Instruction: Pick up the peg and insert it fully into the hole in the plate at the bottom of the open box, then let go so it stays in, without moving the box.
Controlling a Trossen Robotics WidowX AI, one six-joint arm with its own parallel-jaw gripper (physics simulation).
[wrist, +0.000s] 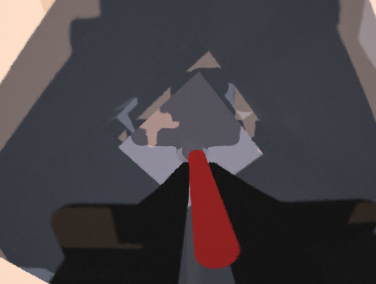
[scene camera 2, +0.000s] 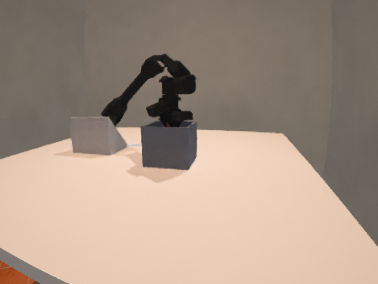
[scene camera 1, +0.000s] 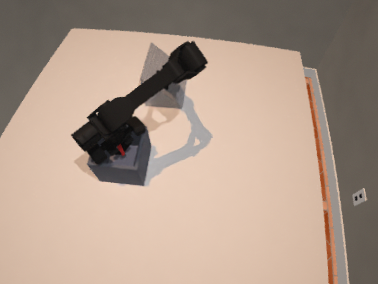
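Pixels of known places: gripper, between the fingertips: (wrist: 198, 168) (scene camera 1: 122, 152); arm's base, origin of its link: (scene camera 2: 106, 129).
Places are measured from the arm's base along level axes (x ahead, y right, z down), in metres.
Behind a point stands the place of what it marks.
Note:
The red peg (scene camera 1: 121, 150) @[x 0.325, y 0.104, z 0.000 m] (scene camera 2: 168, 124) @[x 0.318, y 0.116, z -0.036 m] (wrist: 212, 215) @[x 0.313, y 0.115, z -0.042 m] is held between the fingers of my black gripper (scene camera 1: 118, 144) @[x 0.323, y 0.105, z 0.016 m] (scene camera 2: 170, 124) (wrist: 198, 168) @[x 0.323, y 0.105, z 0.016 m], which is shut on it. The gripper reaches down into the top of the open dark blue-grey box (scene camera 1: 120, 173) @[x 0.405, y 0.094, z 0.005 m] (scene camera 2: 166, 146) @[x 0.327, y 0.188, z 0.024 m] (wrist: 145, 35) @[x 0.288, y 0.176, z -0.008 m]. In the wrist view the plate (wrist: 207, 112) @[x 0.292, y 0.124, z 0.042 m] at the box's bottom looks like a diamond, turned relative to the fingers. A dark round patch, seemingly the hole (wrist: 190, 150), shows beside the peg's far end and is partly covered by it. How far the end is above the plate, I cannot tell.
A grey wedge-shaped block (scene camera 1: 151, 67) @[x -0.027, y 0.041, z -0.042 m] (scene camera 2: 92, 136) @[x -0.033, y 0.068, z 0.021 m] stands near the arm's base. The arm's forearm (scene camera 1: 152, 90) @[x 0.311, y -0.028, z -0.275 m] (scene camera 2: 134, 90) @[x 0.114, y -0.079, z -0.165 m] reaches over from there to the box. The box walls rise close around the gripper. Shadows fall on the table (scene camera 1: 225, 215) @[x 0.499, y -0.247, z 0.100 m] (scene camera 2: 235, 210) @[x 0.535, y 0.438, z 0.100 m].

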